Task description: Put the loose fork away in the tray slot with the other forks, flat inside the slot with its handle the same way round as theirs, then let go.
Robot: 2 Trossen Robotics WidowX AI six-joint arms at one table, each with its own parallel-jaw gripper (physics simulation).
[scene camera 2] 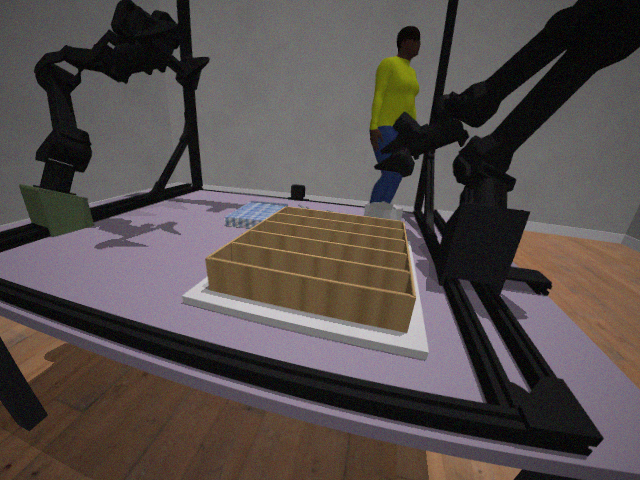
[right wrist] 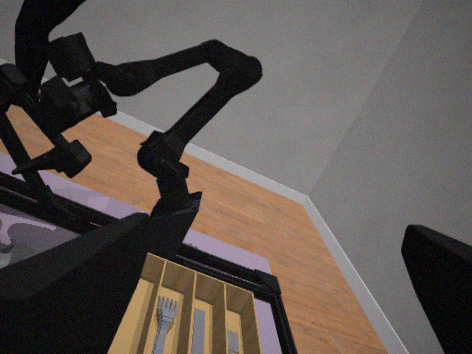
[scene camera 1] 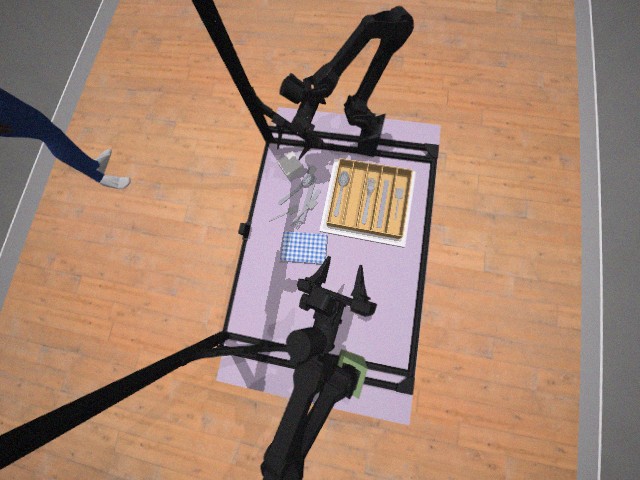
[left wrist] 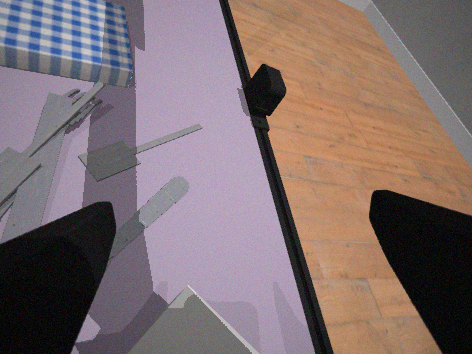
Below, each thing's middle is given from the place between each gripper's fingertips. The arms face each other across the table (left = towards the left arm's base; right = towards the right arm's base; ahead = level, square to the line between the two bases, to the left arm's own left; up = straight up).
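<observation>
Wooden cutlery tray [scene camera 2: 355, 268]: my left hand is 90 mm to the left of it, 320 mm short of it and 150 mm above it.
Relative to my right hand, the tray is 9 cm ahead, 29 cm to the left and 35 cm below.
</observation>
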